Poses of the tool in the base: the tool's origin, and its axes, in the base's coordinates. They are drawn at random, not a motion.
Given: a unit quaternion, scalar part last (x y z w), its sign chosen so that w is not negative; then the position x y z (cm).
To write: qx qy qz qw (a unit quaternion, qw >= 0); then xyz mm. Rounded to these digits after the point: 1 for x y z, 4 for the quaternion.
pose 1, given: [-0.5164, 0.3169, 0.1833, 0.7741, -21.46, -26.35, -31.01]
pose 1, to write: [-0.5164, 0.3169, 0.1833, 0.7741, -214.6, -263.5, -310.1]
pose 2, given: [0.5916, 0.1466, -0.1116, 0.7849, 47.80, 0.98, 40.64]
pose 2, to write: [0.5916, 0.1466, -0.1116, 0.7849, 478.0, 9.8, 406.4]
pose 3, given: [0.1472, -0.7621, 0.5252, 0.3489, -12.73, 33.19, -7.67]
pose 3, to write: [0.1472, -0.7621, 0.5252, 0.3489, -127.3, 331.9, -76.7]
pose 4, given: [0.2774, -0.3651, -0.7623, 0.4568, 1.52, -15.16, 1.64]
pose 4, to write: [0.2774, -0.3651, -0.7623, 0.4568, 15.2, -151.6, 16.4]
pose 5, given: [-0.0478, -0.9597, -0.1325, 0.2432, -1.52, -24.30, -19.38]
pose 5, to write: [-0.0478, -0.9597, -0.1325, 0.2432, -15.2, -243.0, -193.8]
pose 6, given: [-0.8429, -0.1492, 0.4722, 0.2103, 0.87, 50.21, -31.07]
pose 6, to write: [-0.8429, -0.1492, 0.4722, 0.2103, 8.7, 502.1, -310.7]
